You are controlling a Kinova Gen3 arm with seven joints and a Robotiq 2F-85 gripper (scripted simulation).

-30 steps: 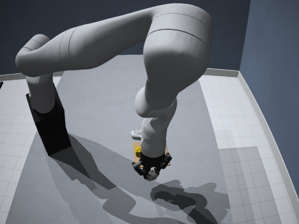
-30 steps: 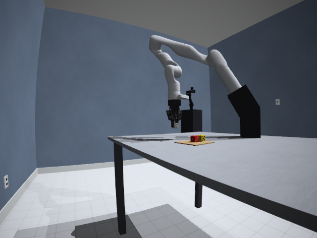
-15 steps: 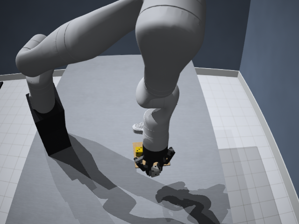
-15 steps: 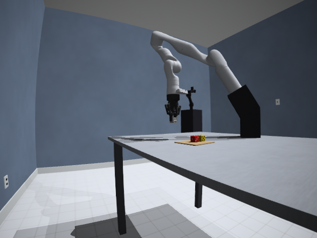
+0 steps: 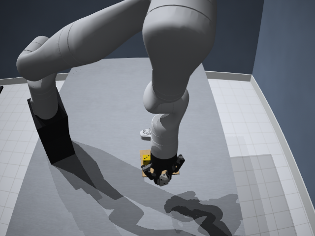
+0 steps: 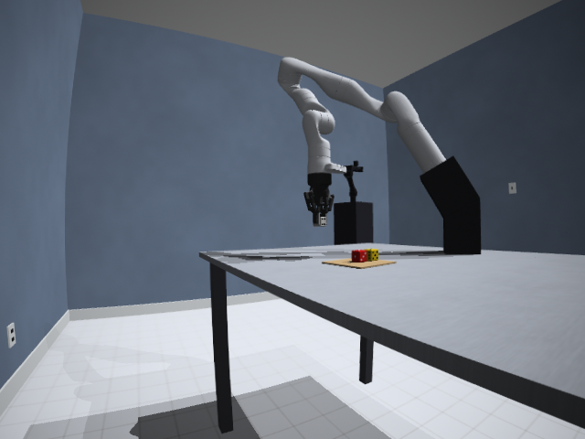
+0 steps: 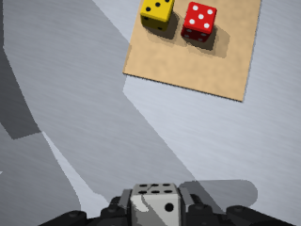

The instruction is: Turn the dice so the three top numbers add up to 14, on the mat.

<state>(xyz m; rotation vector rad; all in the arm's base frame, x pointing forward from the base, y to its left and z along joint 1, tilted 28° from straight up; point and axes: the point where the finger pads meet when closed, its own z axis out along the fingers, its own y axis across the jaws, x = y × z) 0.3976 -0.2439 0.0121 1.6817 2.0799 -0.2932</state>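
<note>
Now: the white die 1 cm below my hand. The rest, counted from my hand: tan mat: 17 cm to the left, 12 cm below, 3 cm ahead; then red die: 17 cm to the left, 10 cm below, 3 cm ahead; then yellow die: 18 cm to the left, 10 cm below, 2 cm behind.
</note>
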